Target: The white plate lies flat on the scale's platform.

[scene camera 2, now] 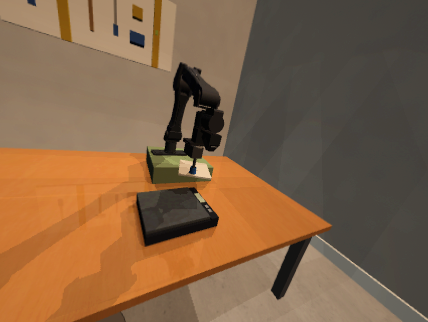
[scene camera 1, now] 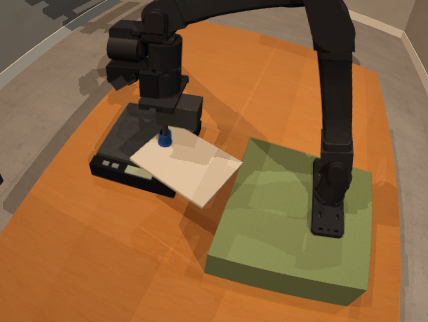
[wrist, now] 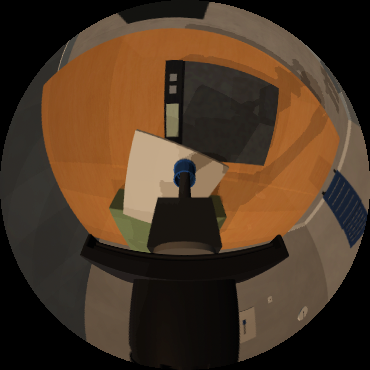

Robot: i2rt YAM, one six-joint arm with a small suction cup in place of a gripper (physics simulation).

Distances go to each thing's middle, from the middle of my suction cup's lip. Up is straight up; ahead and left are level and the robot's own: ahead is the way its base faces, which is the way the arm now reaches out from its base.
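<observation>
There's a scale (scene camera 1: 134,128) that's 70 mm ahead of my suction cup, 80 mm to the right of it and 110 mm below it. As for the white plate (scene camera 1: 197,170), my suction cup is 10 mm above it, 30 mm to the right of it and 50 mm past it.
</observation>
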